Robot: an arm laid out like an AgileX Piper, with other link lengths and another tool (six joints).
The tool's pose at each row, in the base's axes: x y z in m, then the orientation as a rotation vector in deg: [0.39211, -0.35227, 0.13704, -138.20, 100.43, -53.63]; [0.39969, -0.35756, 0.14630, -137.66, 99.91, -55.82]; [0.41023, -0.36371, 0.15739, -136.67, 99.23, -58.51]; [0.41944, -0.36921, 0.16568, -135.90, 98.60, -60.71]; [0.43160, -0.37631, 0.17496, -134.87, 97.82, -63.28]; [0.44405, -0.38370, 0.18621, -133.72, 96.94, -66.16]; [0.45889, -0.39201, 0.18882, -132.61, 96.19, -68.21]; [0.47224, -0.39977, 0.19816, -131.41, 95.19, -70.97]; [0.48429, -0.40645, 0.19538, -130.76, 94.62, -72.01]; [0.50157, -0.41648, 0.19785, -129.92, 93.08, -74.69]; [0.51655, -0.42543, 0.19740, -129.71, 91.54, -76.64]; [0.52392, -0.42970, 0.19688, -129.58, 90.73, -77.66]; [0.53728, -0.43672, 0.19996, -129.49, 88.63, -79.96]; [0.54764, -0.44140, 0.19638, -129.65, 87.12, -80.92]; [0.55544, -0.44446, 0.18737, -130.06, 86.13, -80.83]
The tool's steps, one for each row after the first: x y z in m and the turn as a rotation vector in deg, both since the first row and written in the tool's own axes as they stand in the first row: [0.01025, -0.00779, -0.00231, 0.92, 1.16, -0.06]; [0.02265, -0.01845, -0.00445, 2.24, 2.53, 0.02]; [0.03296, -0.02723, -0.00513, 3.31, 3.65, 0.04]; [0.04567, -0.03830, -0.00472, 4.64, 4.95, 0.10]; [0.05959, -0.05020, -0.00569, 6.10, 6.44, 0.16]; [0.07085, -0.06081, 0.00185, 7.37, 7.44, 0.31]; [0.08439, -0.07268, 0.00299, 8.86, 8.87, 0.34]; [0.09125, -0.07960, 0.01311, 9.65, 9.33, 0.39]; [0.10441, -0.09162, 0.02248, 11.21, 10.68, 0.01]; [0.11487, -0.10104, 0.03280, 12.33, 11.64, -0.66]; [0.11976, -0.10562, 0.03809, 12.92, 12.15, -1.01]; [0.12983, -0.11559, 0.04413, 14.28, 13.27, -2.02]; [0.13427, -0.12153, 0.05346, 15.10, 13.63, -2.79]; [0.13434, -0.12397, 0.06552, 15.45, 13.39, -3.38]
